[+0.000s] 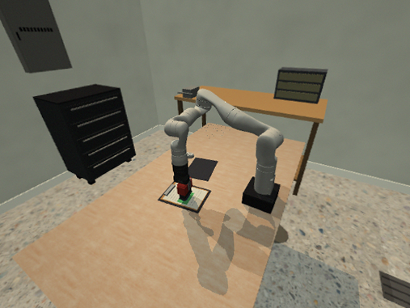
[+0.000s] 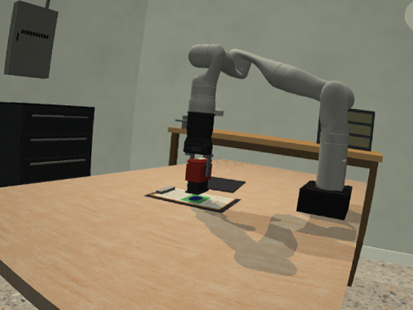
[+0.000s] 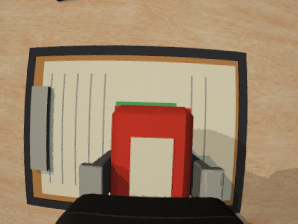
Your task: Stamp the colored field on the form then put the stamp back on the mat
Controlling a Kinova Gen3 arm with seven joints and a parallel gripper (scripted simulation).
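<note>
The dark mat lies 28 cm to the right of my hand, 9 cm below it and 8 cm ahead of it. Round my hand: red stamp: 2 cm below; clipboard: 9 cm below, 3 cm ahead, 1 cm to the right.
</note>
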